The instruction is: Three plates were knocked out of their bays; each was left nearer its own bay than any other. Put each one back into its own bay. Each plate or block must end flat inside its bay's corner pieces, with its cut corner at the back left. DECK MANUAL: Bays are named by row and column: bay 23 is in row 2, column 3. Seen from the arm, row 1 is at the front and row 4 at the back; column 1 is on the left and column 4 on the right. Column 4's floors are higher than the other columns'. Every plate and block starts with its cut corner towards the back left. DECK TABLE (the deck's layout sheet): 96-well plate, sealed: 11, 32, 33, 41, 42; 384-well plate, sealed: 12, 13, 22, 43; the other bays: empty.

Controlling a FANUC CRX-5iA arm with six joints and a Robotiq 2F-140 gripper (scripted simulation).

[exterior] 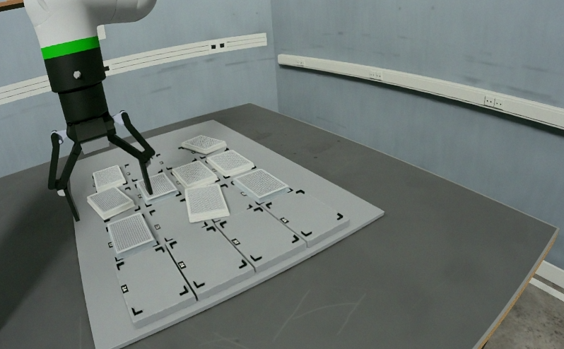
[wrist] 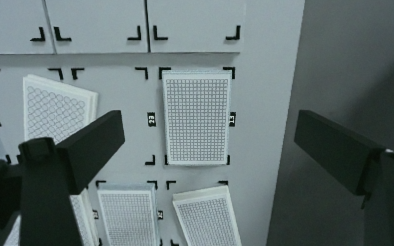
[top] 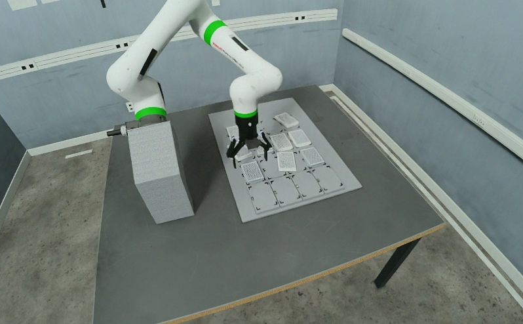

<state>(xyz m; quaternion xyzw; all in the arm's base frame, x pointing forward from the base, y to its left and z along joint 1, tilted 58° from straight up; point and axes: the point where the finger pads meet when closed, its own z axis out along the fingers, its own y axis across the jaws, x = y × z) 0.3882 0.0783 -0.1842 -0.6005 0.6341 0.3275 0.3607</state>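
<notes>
Now: the 384-well plate 100 mm below my hand, 30 mm to the left of it and 10 mm ahead of it. From my hand the other things lie so: bay label (290 mm ahead, 110 mm below, 20 mm to the left); then label 22 (190 mm to the left, 110 mm below, 80 mm ahead).
</notes>
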